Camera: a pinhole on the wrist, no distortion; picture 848 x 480 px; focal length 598.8 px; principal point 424.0 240.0 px. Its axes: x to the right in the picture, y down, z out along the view. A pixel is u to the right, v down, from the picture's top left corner.
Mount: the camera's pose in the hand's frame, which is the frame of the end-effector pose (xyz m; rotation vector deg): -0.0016 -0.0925 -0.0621 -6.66 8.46 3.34
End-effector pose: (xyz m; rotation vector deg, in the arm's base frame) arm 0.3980 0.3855 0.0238 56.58 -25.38 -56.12
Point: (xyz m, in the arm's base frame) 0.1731 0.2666 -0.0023
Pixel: 296 26
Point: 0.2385 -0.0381 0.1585
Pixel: 665 216
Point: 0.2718 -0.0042 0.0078
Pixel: 777 54
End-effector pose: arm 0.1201 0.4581 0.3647 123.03 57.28 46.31
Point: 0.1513 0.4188 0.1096
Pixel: 109 15
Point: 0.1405 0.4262 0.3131
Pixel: outside the picture
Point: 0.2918 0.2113 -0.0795
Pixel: 49 139
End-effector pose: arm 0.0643 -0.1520 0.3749 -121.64 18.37 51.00
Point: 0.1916 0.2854 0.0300
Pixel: 749 86
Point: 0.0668 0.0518 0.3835
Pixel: 356 33
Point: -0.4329 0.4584 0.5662
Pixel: outside the picture
